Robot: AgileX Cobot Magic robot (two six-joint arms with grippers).
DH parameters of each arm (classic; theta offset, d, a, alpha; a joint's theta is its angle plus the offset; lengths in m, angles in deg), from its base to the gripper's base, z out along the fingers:
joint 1: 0 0.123 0 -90
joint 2: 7.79 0 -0.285 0
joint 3: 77.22 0 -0.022 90
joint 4: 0 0.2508 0 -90
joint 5: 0 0 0.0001 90
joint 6: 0 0.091 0 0
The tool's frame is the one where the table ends.
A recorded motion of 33 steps. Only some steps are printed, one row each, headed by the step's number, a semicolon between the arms.
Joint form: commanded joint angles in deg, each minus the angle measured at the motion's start. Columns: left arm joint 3, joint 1, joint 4, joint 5, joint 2, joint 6; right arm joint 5, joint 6, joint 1, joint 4, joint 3, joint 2.
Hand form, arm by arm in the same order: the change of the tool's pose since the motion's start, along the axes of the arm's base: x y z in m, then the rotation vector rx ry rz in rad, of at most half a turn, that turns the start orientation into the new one. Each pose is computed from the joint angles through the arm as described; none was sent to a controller.
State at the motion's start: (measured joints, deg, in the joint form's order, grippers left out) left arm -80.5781 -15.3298 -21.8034 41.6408 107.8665 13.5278; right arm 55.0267 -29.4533 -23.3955 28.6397 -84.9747 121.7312
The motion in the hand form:
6: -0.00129 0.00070 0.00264 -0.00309 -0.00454 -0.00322; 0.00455 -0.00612 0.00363 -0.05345 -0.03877 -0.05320
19: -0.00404 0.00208 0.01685 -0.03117 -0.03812 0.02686; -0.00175 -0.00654 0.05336 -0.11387 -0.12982 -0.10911
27: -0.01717 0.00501 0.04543 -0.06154 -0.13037 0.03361; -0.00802 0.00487 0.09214 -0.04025 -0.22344 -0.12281
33: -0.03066 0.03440 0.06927 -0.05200 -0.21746 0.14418; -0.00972 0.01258 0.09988 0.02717 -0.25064 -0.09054
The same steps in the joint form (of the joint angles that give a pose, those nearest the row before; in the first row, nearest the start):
6: 0.16 0.10 -0.29 0.13 -0.48 0.40; -3.89 2.47 -0.04 -1.57 -0.38 -0.36
19: 0.26 0.21 -0.84 -0.65 -2.48 -0.95; -4.70 6.74 -0.04 -3.86 -0.38 -7.26
27: 2.03 0.09 -1.74 -2.78 -7.67 -0.29; -2.52 5.39 -0.04 2.49 -0.38 -12.28
33: 5.54 3.20 2.17 -5.86 -13.92 -4.72; -0.24 2.17 -0.04 7.38 -0.15 -13.18

